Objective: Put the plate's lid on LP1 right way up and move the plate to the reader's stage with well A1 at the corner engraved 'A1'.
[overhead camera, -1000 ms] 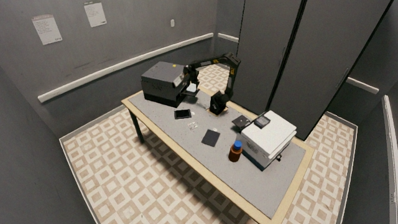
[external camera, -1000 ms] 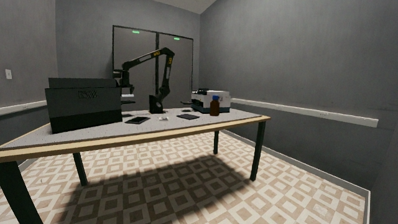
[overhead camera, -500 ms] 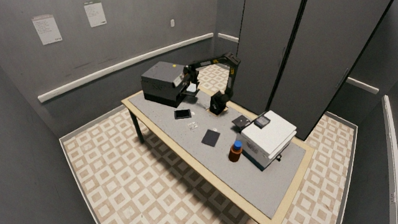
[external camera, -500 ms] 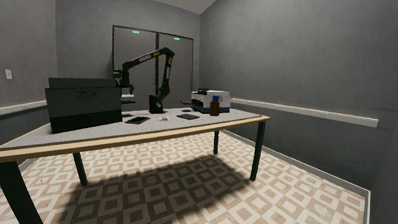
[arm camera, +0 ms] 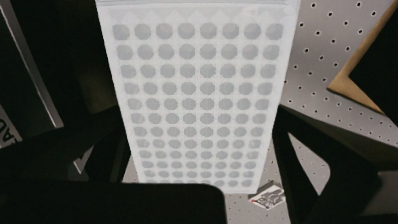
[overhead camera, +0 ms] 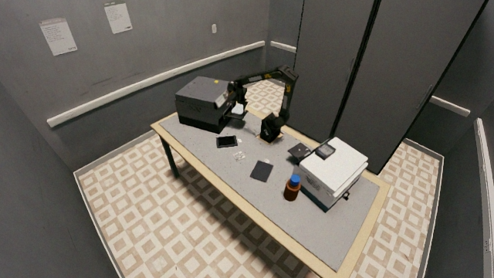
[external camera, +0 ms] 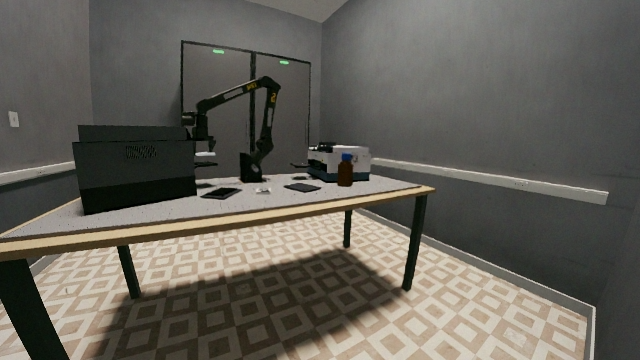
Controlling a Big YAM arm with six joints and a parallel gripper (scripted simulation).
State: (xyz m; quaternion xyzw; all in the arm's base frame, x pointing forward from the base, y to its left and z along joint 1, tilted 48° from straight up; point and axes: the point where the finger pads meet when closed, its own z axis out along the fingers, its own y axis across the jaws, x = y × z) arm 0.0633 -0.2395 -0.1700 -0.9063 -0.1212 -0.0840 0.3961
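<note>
My gripper is now right at the white multi-well plate. Also, from my hand: LP1 label 180 mm below, 150 mm ahead, 130 mm to the left; then dark lid 230 mm ahead, 160 mm below, 60 mm to the left; then dark flat pad 450 mm to the left, 290 mm ahead, 170 mm below.
</note>
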